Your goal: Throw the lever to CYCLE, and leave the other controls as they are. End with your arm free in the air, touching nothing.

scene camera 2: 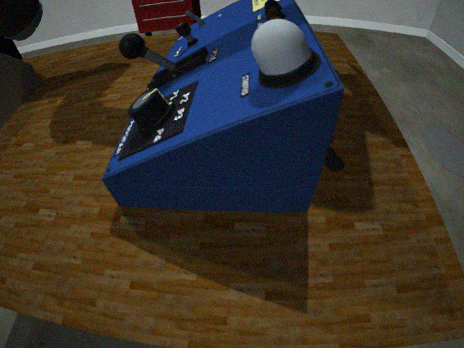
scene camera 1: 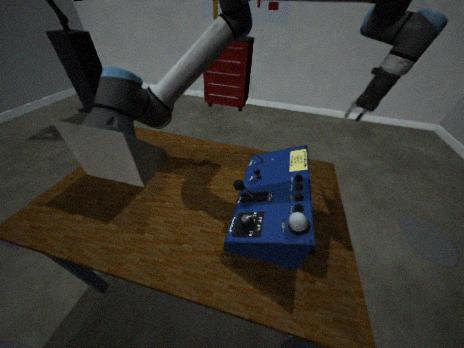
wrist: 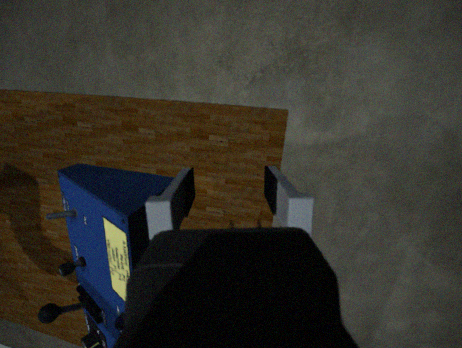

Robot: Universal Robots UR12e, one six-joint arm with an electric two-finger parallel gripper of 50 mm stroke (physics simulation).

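Where they show: gripper, fingertip midpoint: (scene camera 1: 350, 119) (wrist: 229, 181); arm's base at its link origin: (scene camera 1: 110, 134).
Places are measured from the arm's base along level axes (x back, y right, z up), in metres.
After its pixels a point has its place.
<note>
The lever, a rod with a black ball knob (scene camera 1: 239, 185) @(z -0.050, x -0.590, y 0.076 m) (scene camera 2: 132, 46) @(z -0.057, x -0.594, y 0.079 m) (wrist: 49, 313) @(z -0.055, x -0.598, y 0.050 m), stands in a dark slot on the sloping blue console (scene camera 1: 275, 175) @(z -0.085, x -0.715, y -0.059 m) (scene camera 2: 225, 160) @(z -0.113, x -0.742, y 0.250 m) (wrist: 95, 240) @(z -0.081, x -0.722, y -0.151 m). It leans toward the console's low edge, away from the small label at the slot's upper end, which appears to read CYCLE in the scene camera 2 view (scene camera 2: 214, 54) @(z -0.088, x -0.710, y 0.063 m). My gripper (scene camera 1: 354, 114) @(z 0.073, x -0.993, y -0.365 m) (wrist: 229, 181) @(z 0.073, x -0.993, y -0.365 m) is open and empty. It hangs in the air above and beyond the console's far right end, well apart from the lever and the console.
Beside the lever are a black rotary knob (scene camera 1: 247, 220) @(z -0.083, x -0.647, y 0.191 m) (scene camera 2: 150, 107) @(z -0.086, x -0.655, y 0.197 m), a small black-tipped control (scene camera 1: 257, 171) @(z -0.076, x -0.639, y -0.050 m) (wrist: 66, 268) @(z -0.079, x -0.643, y -0.066 m), a thin metal toggle (wrist: 61, 215) @(z -0.094, x -0.637, y -0.180 m) and a white dome (scene camera 1: 298, 222) @(z -0.005, x -0.789, y 0.208 m) (scene camera 2: 281, 47) @(z -0.014, x -0.791, y 0.214 m). A yellow note (scene camera 1: 298, 160) @(z -0.045, x -0.797, y -0.140 m) (wrist: 117, 257) @(z -0.046, x -0.796, y -0.159 m) lies on the console. The console stands on a wooden table (scene camera 1: 165, 240) @(z -0.208, x -0.374, y 0.277 m).
</note>
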